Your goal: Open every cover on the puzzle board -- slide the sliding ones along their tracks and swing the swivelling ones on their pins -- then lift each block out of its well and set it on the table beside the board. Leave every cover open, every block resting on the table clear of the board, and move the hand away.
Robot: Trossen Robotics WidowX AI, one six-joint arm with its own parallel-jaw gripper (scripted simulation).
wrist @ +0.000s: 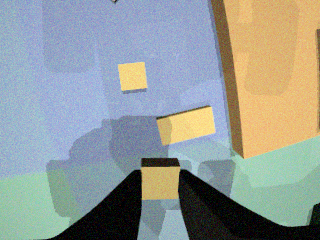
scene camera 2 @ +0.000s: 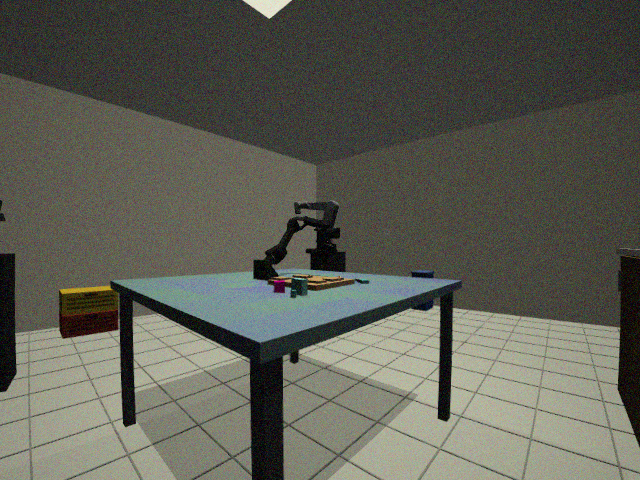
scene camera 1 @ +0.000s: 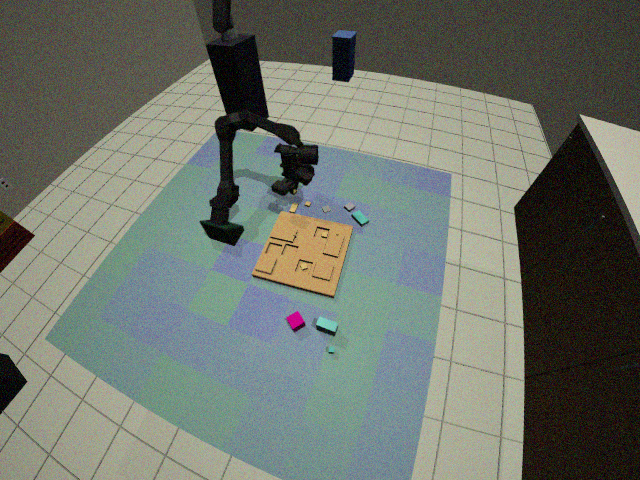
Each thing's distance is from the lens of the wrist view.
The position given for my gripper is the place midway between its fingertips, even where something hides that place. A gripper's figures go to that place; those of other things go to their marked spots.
my gripper (wrist: 159, 177): 10 cm
oblong orange block (wrist: 195, 122): 16 cm
puzzle board (wrist: 263, 56): 16 cm
